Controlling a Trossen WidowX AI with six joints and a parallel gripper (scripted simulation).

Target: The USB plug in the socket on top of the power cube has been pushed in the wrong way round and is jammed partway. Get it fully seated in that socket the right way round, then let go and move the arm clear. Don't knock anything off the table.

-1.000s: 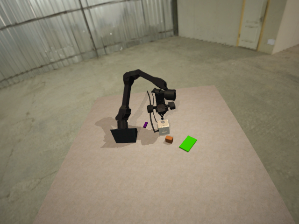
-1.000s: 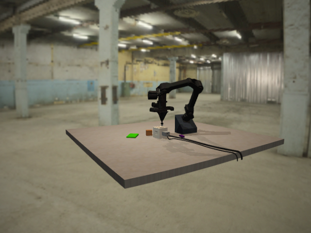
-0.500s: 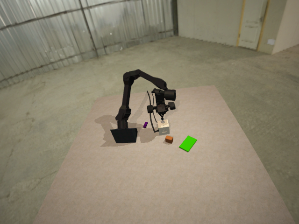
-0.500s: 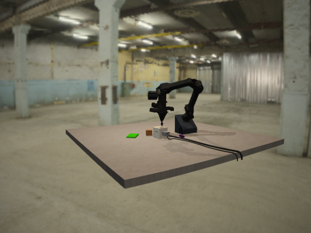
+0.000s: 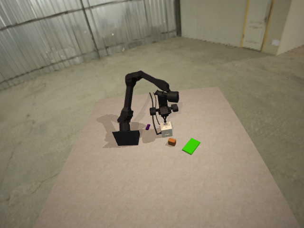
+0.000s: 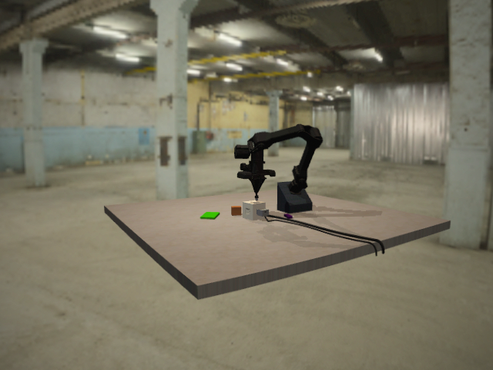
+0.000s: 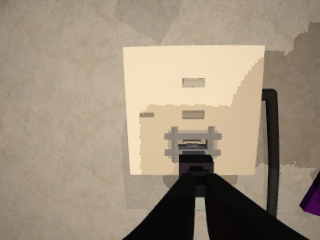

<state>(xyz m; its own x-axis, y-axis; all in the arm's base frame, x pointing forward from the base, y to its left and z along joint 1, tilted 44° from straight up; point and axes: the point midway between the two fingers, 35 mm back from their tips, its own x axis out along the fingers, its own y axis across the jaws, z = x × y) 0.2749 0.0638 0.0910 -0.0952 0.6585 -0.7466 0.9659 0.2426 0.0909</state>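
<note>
My gripper tip is 10 mm above the dark USB plug. From my gripper tip the other things lie so: orange block (120 mm to the right, 100 mm below, 50 mm ahead); then small purple piece (150 mm behind, 120 mm below, 40 mm to the left); then green flat card (180 mm ahead, 130 mm to the right, 120 mm below).
</note>
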